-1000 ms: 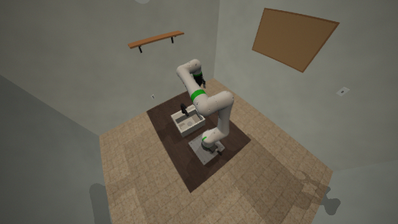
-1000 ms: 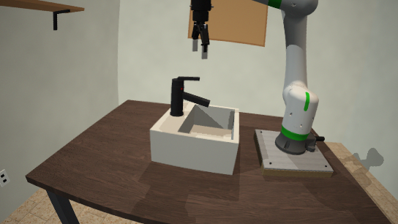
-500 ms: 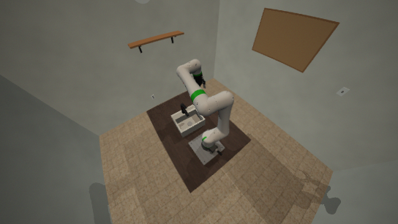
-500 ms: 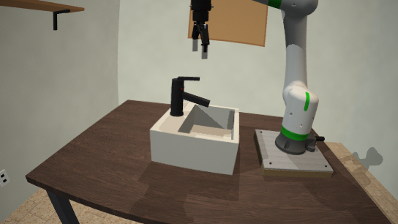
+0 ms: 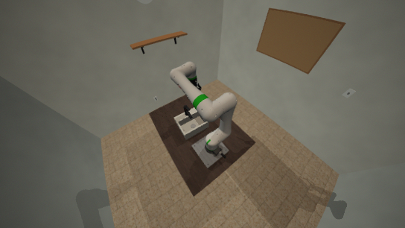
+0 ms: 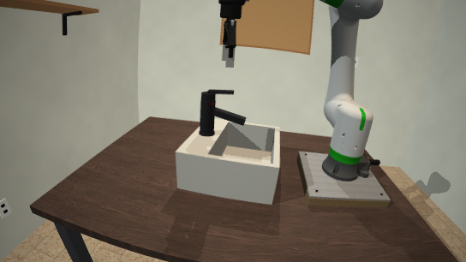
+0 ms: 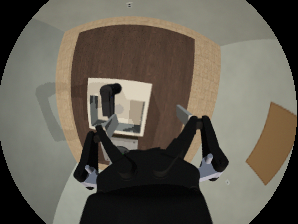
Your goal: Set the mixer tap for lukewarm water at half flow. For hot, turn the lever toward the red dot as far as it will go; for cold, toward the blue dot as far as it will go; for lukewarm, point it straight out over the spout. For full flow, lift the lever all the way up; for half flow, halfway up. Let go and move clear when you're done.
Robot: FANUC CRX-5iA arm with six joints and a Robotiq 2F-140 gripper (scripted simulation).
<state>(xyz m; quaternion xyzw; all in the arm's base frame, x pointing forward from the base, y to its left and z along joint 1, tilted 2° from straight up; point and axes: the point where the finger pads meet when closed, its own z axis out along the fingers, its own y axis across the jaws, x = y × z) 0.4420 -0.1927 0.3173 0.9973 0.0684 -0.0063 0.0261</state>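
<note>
The lever lies 10 mm ahead of my hand, 130 mm to the left of it and 90 mm below it. The rest, counted from my hand: black mixer tap (30 mm ahead, 130 mm to the left, 140 mm below); white sink basin (70 mm behind, 140 mm to the left, 330 mm below).
</note>
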